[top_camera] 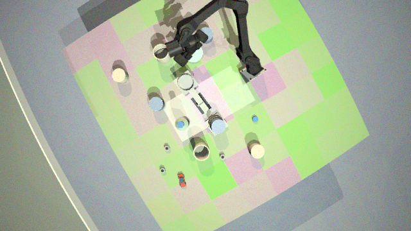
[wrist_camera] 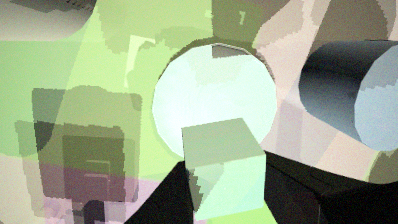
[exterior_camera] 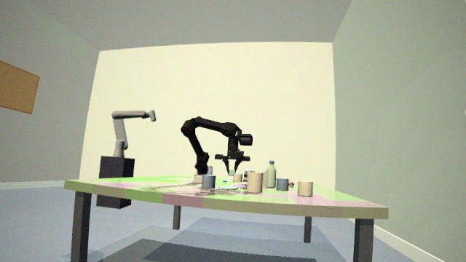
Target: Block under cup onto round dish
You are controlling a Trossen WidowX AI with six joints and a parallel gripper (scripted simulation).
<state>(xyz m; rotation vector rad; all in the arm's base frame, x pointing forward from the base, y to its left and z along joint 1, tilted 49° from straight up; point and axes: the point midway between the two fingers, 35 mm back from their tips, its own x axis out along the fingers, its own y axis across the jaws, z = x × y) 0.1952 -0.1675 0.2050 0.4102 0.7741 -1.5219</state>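
Now: gripper tip 7 cm above the pale round dish, 1 cm to the left of it and 1 cm past it. The rest, counted from my gripper tip: small balance: 23 cm to the left, 12 cm ahead, 4 cm below; then pale green block: 1 cm above; then blue-capped bottle: 26 cm ahead, 25 cm to the left, 3 cm above.
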